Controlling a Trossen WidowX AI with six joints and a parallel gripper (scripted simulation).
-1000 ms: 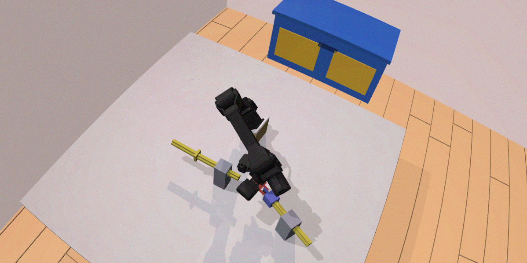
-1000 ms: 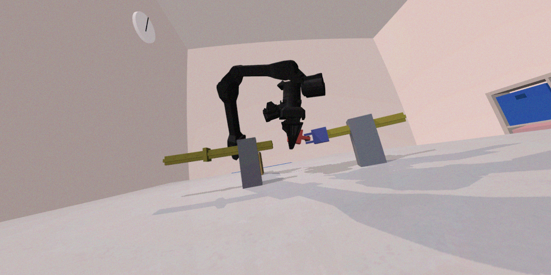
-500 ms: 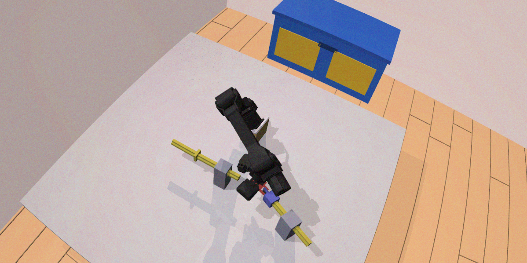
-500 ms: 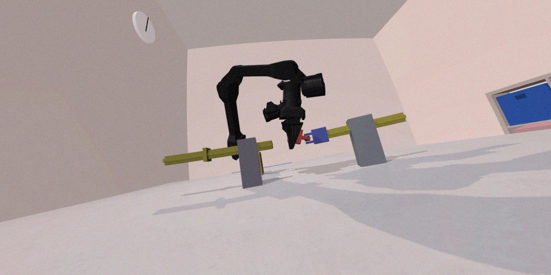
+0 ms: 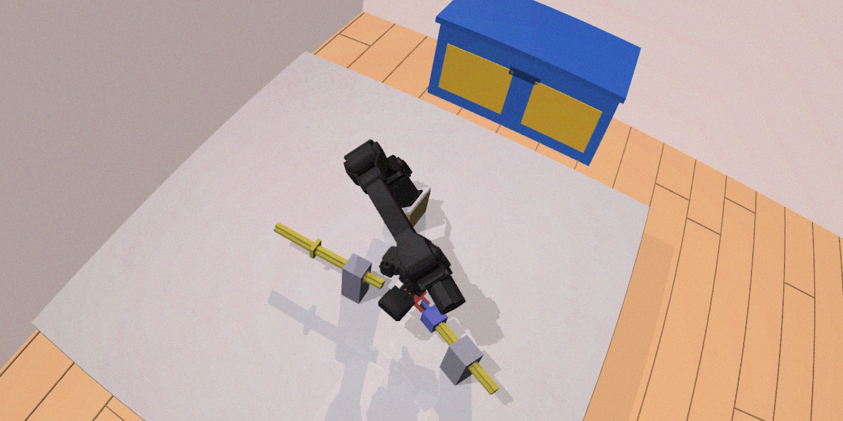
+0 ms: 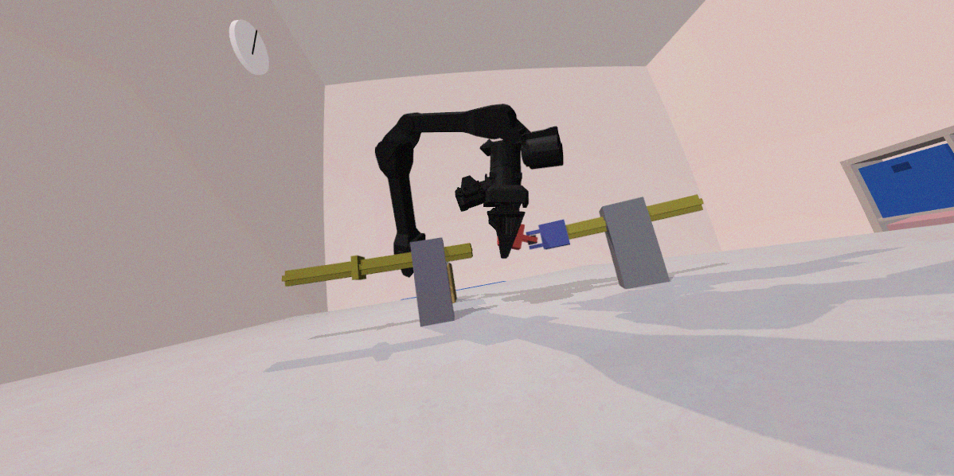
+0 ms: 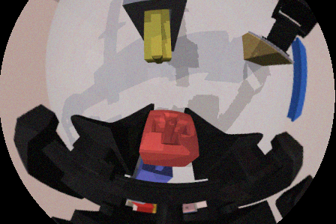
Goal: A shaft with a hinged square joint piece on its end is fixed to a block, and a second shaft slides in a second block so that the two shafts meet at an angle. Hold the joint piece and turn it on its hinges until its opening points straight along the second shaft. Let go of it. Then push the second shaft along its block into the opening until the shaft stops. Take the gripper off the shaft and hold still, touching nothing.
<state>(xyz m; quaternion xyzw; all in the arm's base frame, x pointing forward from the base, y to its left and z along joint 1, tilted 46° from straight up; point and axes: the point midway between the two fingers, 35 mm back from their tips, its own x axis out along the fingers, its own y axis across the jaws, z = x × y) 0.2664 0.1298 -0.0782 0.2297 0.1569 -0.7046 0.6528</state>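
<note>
My gripper tip is 20 mm to the right of the red joint piece and 30 mm below it.
</note>
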